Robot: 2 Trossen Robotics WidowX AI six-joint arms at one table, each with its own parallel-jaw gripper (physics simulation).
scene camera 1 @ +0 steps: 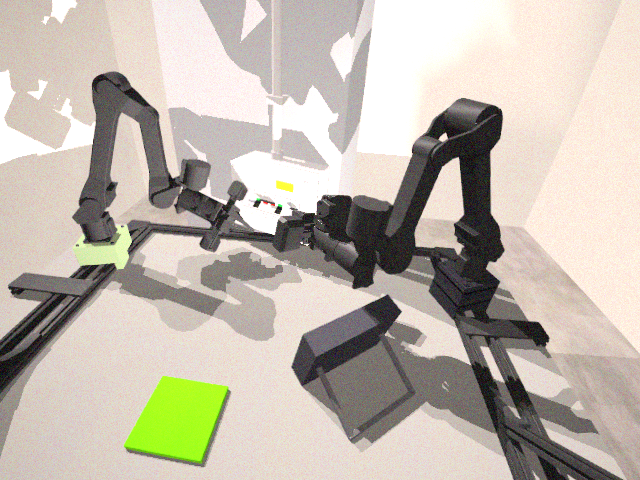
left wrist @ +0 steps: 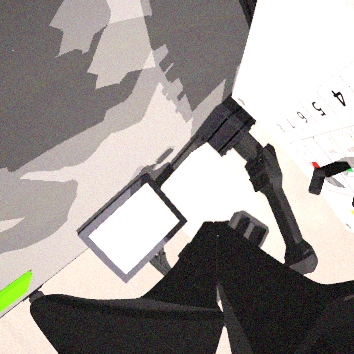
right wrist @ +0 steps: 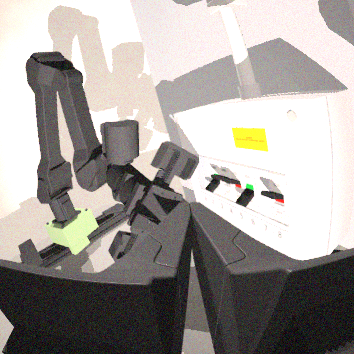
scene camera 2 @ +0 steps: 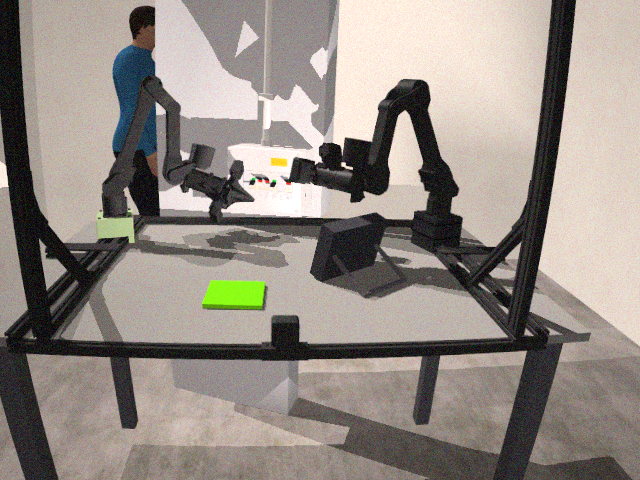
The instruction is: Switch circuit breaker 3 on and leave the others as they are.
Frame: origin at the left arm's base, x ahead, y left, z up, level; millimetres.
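Seen in the pictures: left gripper, fingertip midpoint: (scene camera 1: 253,231) (left wrist: 211,229) (scene camera 2: 254,200); right gripper, fingertip midpoint: (scene camera 1: 293,211) (right wrist: 188,211); left arm's base, origin of the base link: (scene camera 1: 100,235) (right wrist: 66,216) (scene camera 2: 114,213); right arm's base, origin of the base link: (scene camera 1: 468,271) (left wrist: 239,138) (scene camera 2: 438,214).
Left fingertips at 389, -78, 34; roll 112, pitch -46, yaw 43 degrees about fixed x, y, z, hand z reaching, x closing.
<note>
Pixels of each thing's top centre, then the offset from my left fingertips to it, as dx, dy, dz. "spot": a spot on its surface instead.
- panel, surface spot: (left wrist: 280,60) spot: +48, +63, -30
- bright green flat block, middle of its top: (scene camera 1: 179,414) (left wrist: 8,299) (scene camera 2: 235,292) -141, -386, -97
The white breaker panel (scene camera 1: 310,180) (scene camera 2: 253,155) (right wrist: 305,130) stands beyond the table's far edge. Black switch handles (right wrist: 245,196) with red and green marks stand out from it. In the left wrist view the panel (left wrist: 280,60) shows numbers 4 to 6, with dark handles (left wrist: 336,169) at the right edge. Breaker 3 and its position cannot be made out. My left gripper (scene camera 2: 250,198) (left wrist: 211,229) is shut and empty, in the air left of the switches in scene camera 2. My right gripper (scene camera 2: 297,170) (right wrist: 188,211) is shut and empty, in front of the panel's right part, apart from the handles.
A bright green flat block (scene camera 1: 178,418) (scene camera 2: 235,294) (left wrist: 15,292) lies on the table. A dark box with a thin frame (scene camera 1: 338,335) (scene camera 2: 346,248) stands tilted right of it. Black rails (scene camera 2: 180,351) edge the table. A person in blue (scene camera 2: 134,98) stands behind the left arm.
</note>
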